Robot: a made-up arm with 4 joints.
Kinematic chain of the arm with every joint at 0, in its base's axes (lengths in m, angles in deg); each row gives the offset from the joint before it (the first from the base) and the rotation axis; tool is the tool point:
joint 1: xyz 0 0 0.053 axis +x
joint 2: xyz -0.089 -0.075 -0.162 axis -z
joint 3: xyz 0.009 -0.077 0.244 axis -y
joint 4: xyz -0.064 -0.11 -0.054 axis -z
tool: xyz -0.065 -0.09 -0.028
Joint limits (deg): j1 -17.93..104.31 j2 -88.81..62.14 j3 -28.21..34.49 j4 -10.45..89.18
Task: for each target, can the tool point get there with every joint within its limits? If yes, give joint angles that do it. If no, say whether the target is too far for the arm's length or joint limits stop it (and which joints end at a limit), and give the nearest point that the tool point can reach.
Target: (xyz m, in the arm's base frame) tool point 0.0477 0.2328 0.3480
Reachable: no: joint limits stop it (at a limit: joint 1, joint 2, joint 3, joint 4) | nearest point -0.2757 0.0392 0.1275 | short by 0.437 m
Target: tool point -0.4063 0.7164 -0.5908
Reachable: no: too far | nearest point -0.2023 0.1382 -0.2567 | short by 0.698 m
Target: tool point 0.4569 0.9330 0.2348
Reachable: no: too far | nearest point 0.1610 0.1083 -0.0762 | short by 0.930 m
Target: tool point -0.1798 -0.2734 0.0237
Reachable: yes | joints 3.11 -20.13 4.94 70.32
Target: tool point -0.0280 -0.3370 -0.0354
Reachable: yes | joints 14.89 -46.69 -0.40 30.30
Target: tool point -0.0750 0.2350 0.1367
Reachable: no: joint limits stop it (at a limit: joint 1, joint 2, joint 3, joint 4) | nearest point -0.2318 0.0880 0.0045 | short by 0.252 m
